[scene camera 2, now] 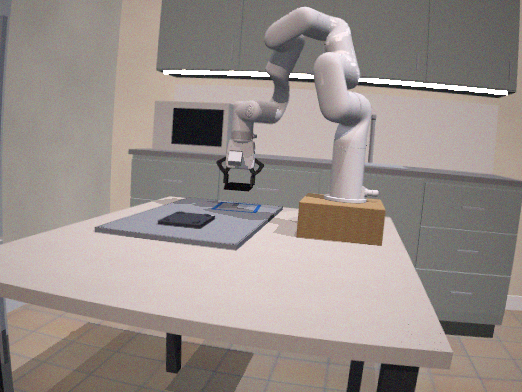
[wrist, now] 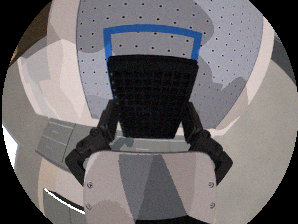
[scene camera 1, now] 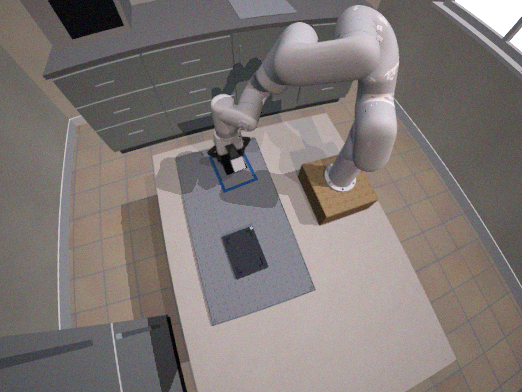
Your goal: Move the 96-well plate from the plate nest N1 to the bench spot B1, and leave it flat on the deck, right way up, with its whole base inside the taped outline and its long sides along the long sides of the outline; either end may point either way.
Labels:
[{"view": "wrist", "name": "my gripper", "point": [150, 108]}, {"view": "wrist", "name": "96-well plate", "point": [155, 117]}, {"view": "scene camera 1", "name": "plate nest N1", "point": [244, 251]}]

